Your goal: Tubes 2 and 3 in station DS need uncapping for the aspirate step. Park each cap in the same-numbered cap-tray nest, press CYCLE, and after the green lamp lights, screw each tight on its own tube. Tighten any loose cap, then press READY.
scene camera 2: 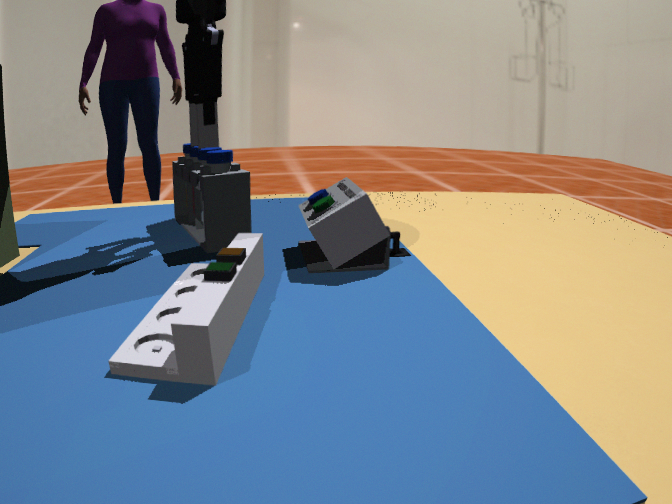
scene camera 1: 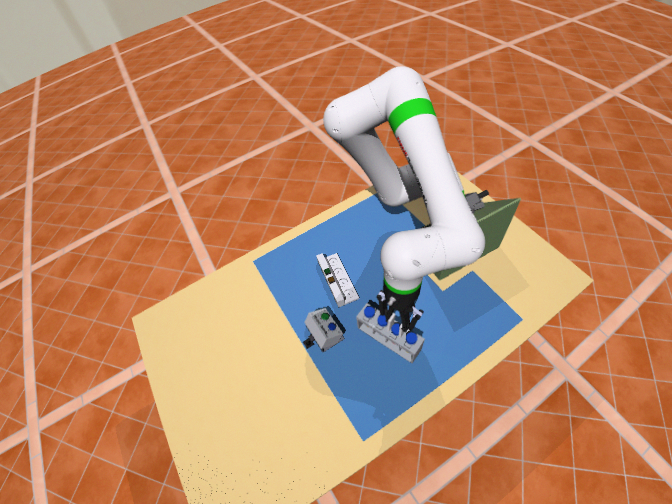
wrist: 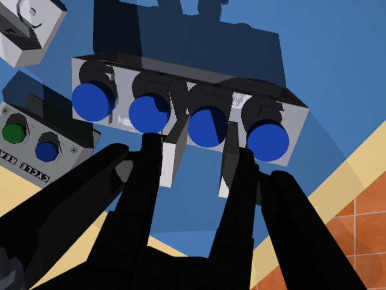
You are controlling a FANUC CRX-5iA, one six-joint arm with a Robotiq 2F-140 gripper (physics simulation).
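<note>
A grey tube rack (scene camera 1: 402,352) (scene camera 2: 227,211) (wrist: 293,125) stands on the blue mat (scene camera 1: 379,390) and holds several tubes, each with a blue cap. My gripper (scene camera 1: 397,324) (wrist: 206,134) reaches down over the rack and is shut on the third blue cap from the left (wrist: 202,130) in the wrist view, one finger pad on each side. In scene camera 2 my gripper (scene camera 2: 203,130) stands upright over the caps (scene camera 2: 208,154). The white cap tray (scene camera 1: 337,278) (scene camera 2: 227,303) lies nearby with its round nests bare. A green block (scene camera 2: 219,268) and an amber block (scene camera 2: 231,252) sit at its end.
A tilted grey button box (scene camera 1: 324,328) (scene camera 2: 347,227) (wrist: 62,162) carries a green button (wrist: 13,132) and a blue button (wrist: 46,151), marked READY and CYCLE. A green panel (scene camera 1: 491,222) stands by the arm's base. A person in purple (scene camera 2: 130,81) stands on the far floor.
</note>
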